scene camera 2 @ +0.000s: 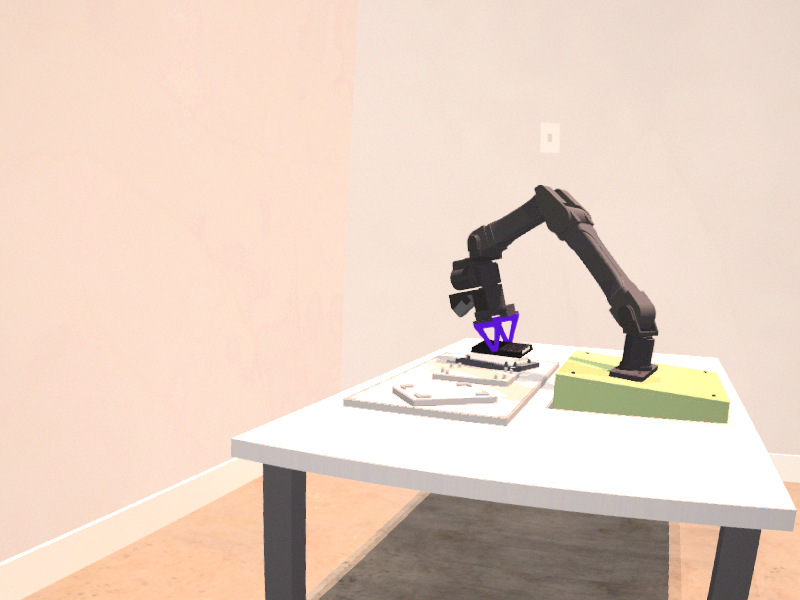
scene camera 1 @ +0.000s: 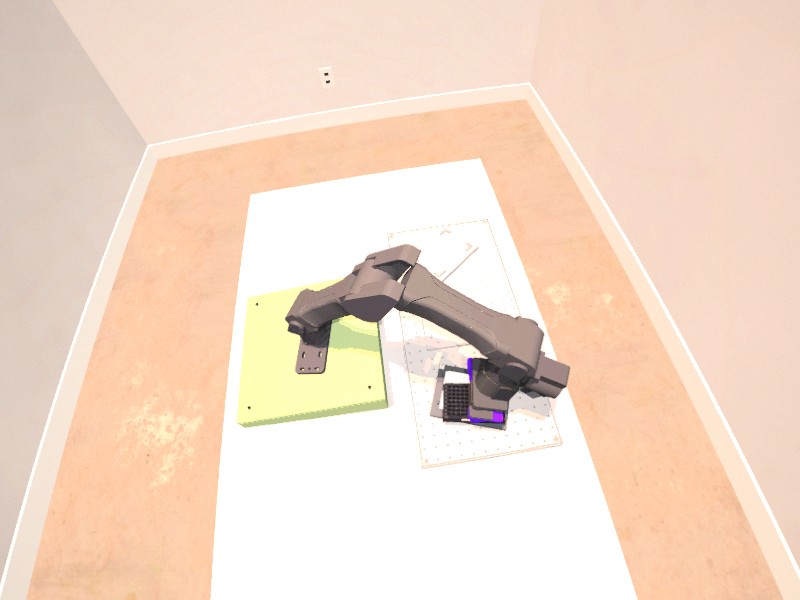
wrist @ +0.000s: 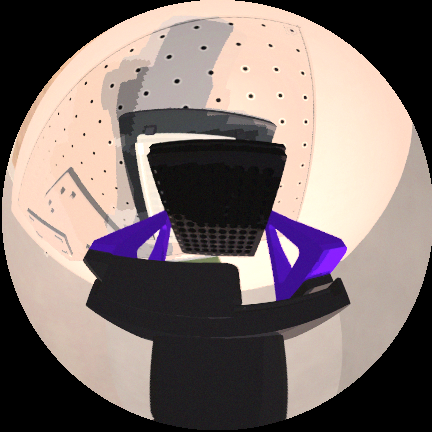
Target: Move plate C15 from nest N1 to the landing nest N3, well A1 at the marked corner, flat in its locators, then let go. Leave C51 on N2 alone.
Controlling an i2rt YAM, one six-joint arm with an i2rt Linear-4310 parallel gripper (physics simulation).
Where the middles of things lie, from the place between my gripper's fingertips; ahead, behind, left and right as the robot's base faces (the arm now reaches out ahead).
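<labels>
Black perforated block (scene camera 1: 455, 395), right at my hand.
</labels>
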